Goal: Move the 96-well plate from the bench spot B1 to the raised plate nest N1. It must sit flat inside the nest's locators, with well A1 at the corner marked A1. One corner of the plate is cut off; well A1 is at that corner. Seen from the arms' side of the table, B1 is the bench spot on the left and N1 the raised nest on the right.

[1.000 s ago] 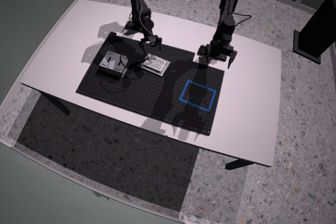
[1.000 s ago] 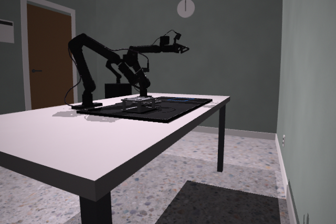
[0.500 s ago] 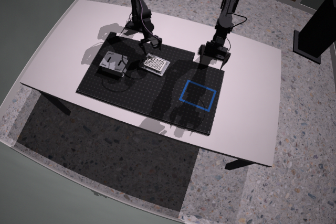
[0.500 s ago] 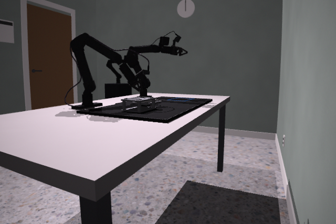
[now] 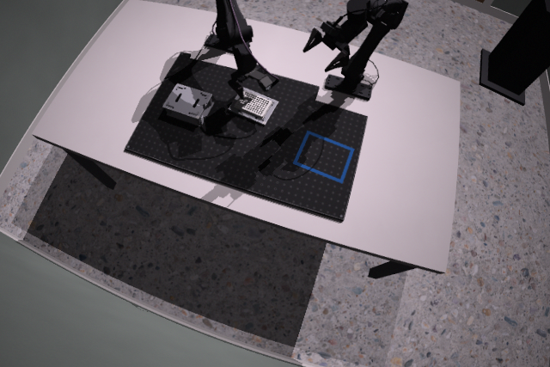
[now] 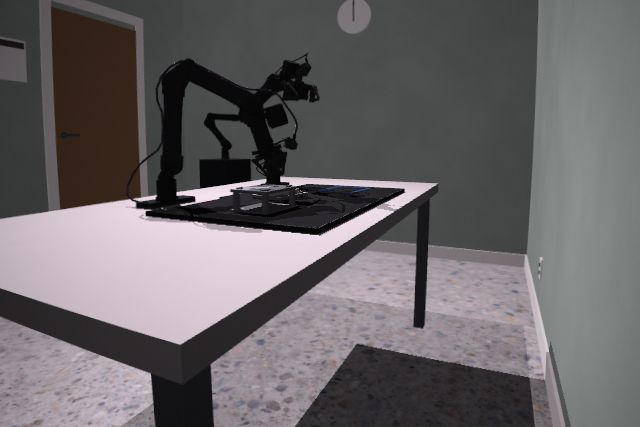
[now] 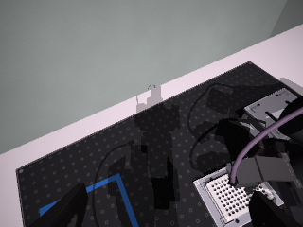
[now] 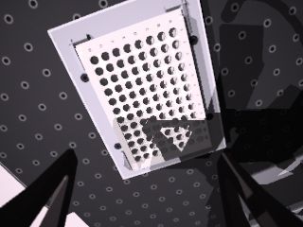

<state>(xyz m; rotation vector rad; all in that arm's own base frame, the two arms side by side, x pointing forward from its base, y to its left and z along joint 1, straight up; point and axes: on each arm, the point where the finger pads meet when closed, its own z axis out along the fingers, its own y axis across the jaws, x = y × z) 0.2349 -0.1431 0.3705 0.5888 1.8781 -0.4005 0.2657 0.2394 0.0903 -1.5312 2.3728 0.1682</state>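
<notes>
Now: the 96-well plate 1 cm ahead of my right hand, 1 cm to the left of it and 6 cm below it. Also, from my right hand: grey plate nest: 13 cm ahead, 22 cm to the right, 3 cm below.
</notes>
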